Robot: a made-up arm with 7 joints. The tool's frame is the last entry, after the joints. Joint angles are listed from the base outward.
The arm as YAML. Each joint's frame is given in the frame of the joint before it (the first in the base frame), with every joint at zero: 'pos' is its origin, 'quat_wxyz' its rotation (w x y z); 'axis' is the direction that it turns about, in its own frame. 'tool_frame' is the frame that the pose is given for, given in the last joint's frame.
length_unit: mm
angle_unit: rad
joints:
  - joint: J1
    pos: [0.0, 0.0, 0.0]
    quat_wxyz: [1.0, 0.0, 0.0, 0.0]
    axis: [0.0, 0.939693, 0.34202]
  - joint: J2
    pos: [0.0, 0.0, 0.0]
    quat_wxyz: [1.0, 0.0, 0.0, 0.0]
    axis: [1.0, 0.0, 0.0]
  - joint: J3
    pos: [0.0, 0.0, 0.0]
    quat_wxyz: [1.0, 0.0, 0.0, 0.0]
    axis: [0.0, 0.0, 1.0]
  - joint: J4
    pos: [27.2, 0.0, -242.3]
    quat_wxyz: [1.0, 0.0, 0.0, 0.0]
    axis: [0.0, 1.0, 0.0]
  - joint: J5
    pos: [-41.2, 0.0, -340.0]
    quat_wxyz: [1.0, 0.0, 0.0, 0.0]
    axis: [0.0, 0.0, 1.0]
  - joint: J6
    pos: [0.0, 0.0, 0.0]
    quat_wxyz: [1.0, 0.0, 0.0, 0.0]
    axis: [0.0, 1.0, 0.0]
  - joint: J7
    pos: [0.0, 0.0, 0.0]
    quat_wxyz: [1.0, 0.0, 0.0, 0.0]
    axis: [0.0, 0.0, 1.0]
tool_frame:
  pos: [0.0, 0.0, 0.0]
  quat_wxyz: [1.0, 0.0, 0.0, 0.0]
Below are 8 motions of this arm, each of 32 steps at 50 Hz.
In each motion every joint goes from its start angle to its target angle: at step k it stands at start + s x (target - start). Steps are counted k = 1, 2, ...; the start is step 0. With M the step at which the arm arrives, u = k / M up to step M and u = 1 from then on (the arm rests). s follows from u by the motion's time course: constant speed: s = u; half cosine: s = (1 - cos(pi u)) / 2; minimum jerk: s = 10 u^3 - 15 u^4 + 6 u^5.
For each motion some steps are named. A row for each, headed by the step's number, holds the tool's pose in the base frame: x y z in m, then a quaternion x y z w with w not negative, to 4 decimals.
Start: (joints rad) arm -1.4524 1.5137 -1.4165 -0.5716 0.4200 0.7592 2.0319
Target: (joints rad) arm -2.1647 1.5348 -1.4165 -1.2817 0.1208 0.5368 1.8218
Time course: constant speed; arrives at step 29
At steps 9, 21, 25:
9: 0.4113 0.3279 0.2039 0.1098 -0.7551 0.4860 0.4261
21: 0.3954 0.1963 0.3028 0.0102 -0.8552 0.2835 0.4338
25: 0.3749 0.1521 0.3317 -0.0133 -0.8839 0.2078 0.4187

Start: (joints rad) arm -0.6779 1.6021 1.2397 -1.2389 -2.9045 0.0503 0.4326
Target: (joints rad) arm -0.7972 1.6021 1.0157 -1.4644 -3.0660 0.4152 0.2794
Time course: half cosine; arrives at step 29
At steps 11, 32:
11: -0.0203 0.3450 0.3693 0.9171 0.3705 0.1225 0.0820
32: -0.0042 0.2828 0.3902 -0.8509 -0.4685 -0.2215 0.0863

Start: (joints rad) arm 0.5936 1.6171 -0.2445 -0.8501 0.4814 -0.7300 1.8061
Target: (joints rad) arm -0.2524 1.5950 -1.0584 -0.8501 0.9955 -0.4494 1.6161
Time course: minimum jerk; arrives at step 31
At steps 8, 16, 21, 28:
8: 0.1019 0.5307 -0.1444 -0.0515 -0.5273 0.3162 0.7870
16: 0.1530 0.5116 -0.1666 -0.0585 -0.5540 0.3543 0.7511
21: 0.1886 0.4979 -0.1715 -0.0597 -0.5639 0.3771 0.7323
28: 0.2126 0.4885 -0.1703 -0.0588 -0.5682 0.3914 0.7215

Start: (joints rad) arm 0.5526 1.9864 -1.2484 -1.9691 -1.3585 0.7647 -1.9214
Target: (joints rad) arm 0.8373 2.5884 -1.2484 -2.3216 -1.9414 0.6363 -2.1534
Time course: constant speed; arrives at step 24
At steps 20, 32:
20: -0.0869 0.2740 -0.1416 -0.0334 -0.0352 0.3516 0.9349
32: -0.0849 0.2682 -0.1218 -0.0287 0.0198 0.2870 0.9573

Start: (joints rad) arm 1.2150 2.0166 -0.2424 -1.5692 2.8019 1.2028 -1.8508
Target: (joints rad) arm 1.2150 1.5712 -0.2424 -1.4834 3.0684 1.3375 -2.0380
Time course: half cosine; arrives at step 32
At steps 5, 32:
5: 0.0606 0.3960 -0.2363 -0.3985 0.0408 -0.3043 0.8643
32: -0.0543 0.3838 -0.2811 -0.4320 -0.2374 -0.1512 0.8569

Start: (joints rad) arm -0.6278 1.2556 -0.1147 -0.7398 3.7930 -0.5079 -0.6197
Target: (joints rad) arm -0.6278 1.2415 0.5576 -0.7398 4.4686 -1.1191 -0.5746
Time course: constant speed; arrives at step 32
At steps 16, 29, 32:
16: 0.3460 0.4472 0.0548 0.4751 0.2286 -0.8479 0.0561
29: 0.3037 0.4722 0.0870 0.5612 0.0018 -0.8193 0.1173
32: 0.2926 0.4781 0.0924 0.5802 -0.0502 -0.8041 0.1197

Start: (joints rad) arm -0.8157 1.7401 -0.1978 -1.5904 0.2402 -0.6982 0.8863
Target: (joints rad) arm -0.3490 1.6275 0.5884 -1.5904 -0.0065 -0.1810 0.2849
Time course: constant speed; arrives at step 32
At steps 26, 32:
26: 0.2689 0.2181 0.3035 0.4183 -0.8195 -0.3521 0.1717
32: 0.2480 0.2314 0.3114 0.5101 -0.7873 -0.3051 0.1638

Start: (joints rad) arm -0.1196 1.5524 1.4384 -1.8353 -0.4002 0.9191 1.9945
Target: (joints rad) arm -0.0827 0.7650 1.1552 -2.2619 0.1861 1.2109 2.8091
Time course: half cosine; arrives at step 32
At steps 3, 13, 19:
3: 0.0188 0.2013 0.3591 0.0627 0.9382 -0.3024 0.1561
13: 0.0613 0.2351 0.2954 0.2580 0.8658 -0.4100 0.1254
19: 0.0926 0.2482 0.2367 0.4107 0.7457 -0.5094 0.1253

